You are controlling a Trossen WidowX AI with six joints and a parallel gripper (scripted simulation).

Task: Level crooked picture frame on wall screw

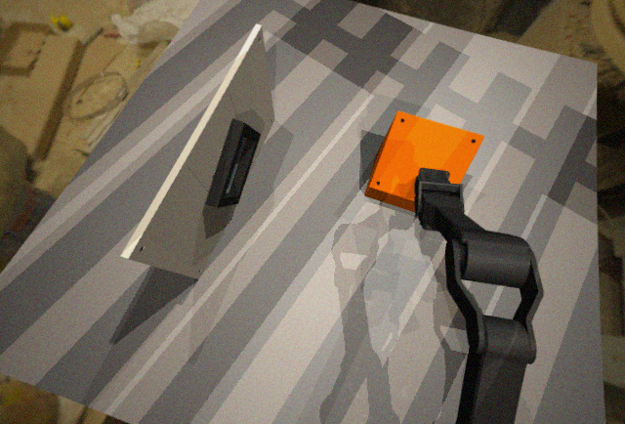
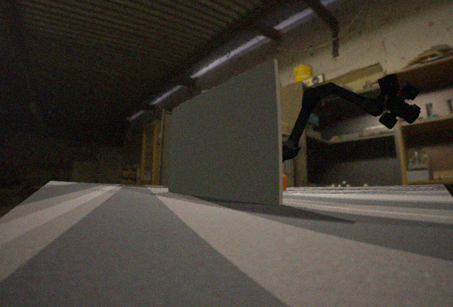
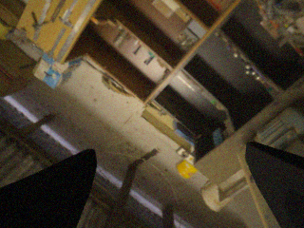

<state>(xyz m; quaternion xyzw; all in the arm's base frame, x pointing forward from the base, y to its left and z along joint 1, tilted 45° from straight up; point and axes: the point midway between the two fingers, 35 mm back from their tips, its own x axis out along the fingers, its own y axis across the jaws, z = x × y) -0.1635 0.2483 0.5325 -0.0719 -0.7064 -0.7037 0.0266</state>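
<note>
Now: gripper tip 61 cm short of the picture frame, 48 cm to the left of it and 17 cm above it. The rest, counted from my gripper tip: grey wall panel (62 cm ahead, 48 cm to the right, 18 cm below).
</note>
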